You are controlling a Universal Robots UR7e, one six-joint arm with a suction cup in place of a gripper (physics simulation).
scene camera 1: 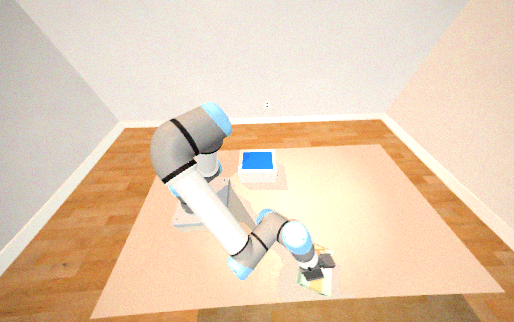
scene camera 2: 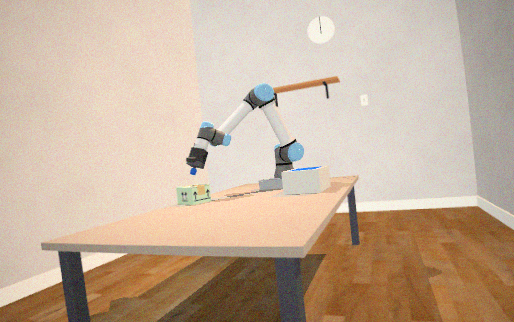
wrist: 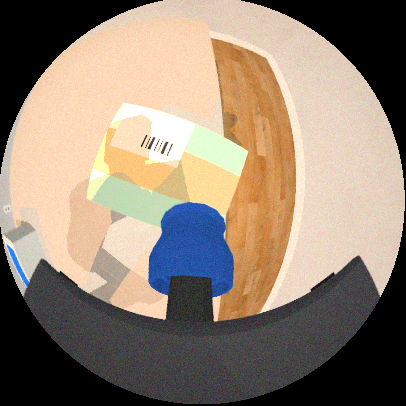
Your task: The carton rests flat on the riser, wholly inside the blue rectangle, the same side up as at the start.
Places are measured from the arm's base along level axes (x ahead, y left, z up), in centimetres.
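Pixels of known places: end effector, tool point: (scene camera 2: 192, 174) (wrist: 192, 229).
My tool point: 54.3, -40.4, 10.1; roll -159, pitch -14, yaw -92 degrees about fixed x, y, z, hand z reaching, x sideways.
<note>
For each thing: its top centre in the pictures, then the offset to it from my tool point, as dx, dy, dz. "pt": a spot on its surface instead. Level surfaces: height alone.
- carton, middle of its top: (wrist: 163, 168) (scene camera 1: 317, 266) (scene camera 2: 192, 185) +4.0, +1.4, -6.2
- riser, middle of its top: (scene camera 2: 305, 168) (scene camera 1: 257, 160) -14.9, +62.0, -3.6
- white box with the blue rectangle, surface spot: (scene camera 1: 257, 160) pt -14.9, +61.8, -3.6
- table, its level: dz -15.6
The carton (scene camera 1: 317, 287) (scene camera 2: 194, 195) (wrist: 145, 167) is pale green with orange tape and a white barcode label on top. It rests flat on the table near its edge, with the arrows on its side pointing up. My gripper's blue suction cup (scene camera 2: 193, 171) (wrist: 193, 220) is open and holds nothing. It hangs tilted, a little above the carton and apart from it. In scene camera 1 the cup is hidden under the tool. The riser (scene camera 1: 257, 175) (scene camera 2: 306, 183) is a white box with the blue rectangle (scene camera 1: 257, 160) on top, far from the carton.
The table (scene camera 1: 380, 200) (scene camera 2: 240, 225) carries the carton, the riser and the arm's grey base plate (scene camera 1: 187, 220) (scene camera 2: 270, 184). The arm reaches over the table from its base beside the riser. A wooden wall shelf (scene camera 2: 307, 85) hangs behind the arm.
</note>
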